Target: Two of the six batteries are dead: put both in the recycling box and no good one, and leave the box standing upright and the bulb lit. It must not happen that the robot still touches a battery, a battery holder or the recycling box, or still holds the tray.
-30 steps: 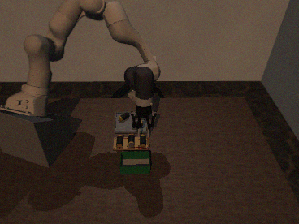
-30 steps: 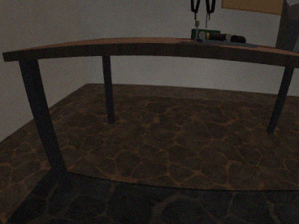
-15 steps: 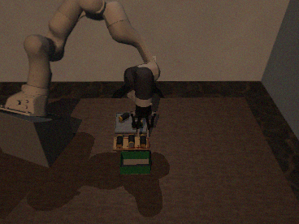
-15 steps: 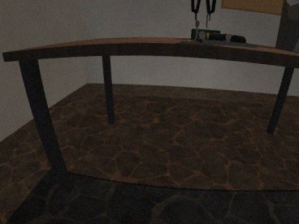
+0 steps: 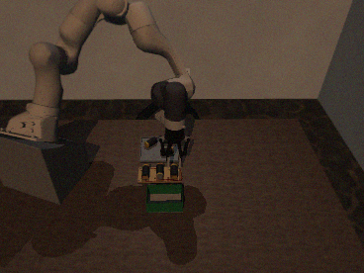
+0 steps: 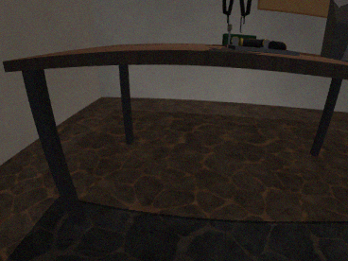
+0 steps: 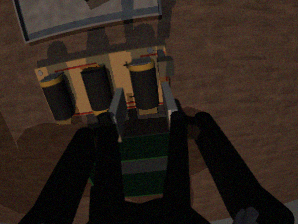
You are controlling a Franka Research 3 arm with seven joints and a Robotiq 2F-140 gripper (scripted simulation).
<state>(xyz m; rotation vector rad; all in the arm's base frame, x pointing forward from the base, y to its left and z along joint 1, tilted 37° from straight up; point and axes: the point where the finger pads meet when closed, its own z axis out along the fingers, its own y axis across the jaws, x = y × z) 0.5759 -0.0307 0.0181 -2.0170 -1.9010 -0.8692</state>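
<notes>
The yellow bulb lies 30 mm ahead of my hand, 40 mm to the left of it and 20 mm below it. Round my hand: grey tray (70 mm behind, 170 mm to the left, 90 mm below); green recycling box (40 mm behind, 160 mm to the right, 80 mm below).
</notes>
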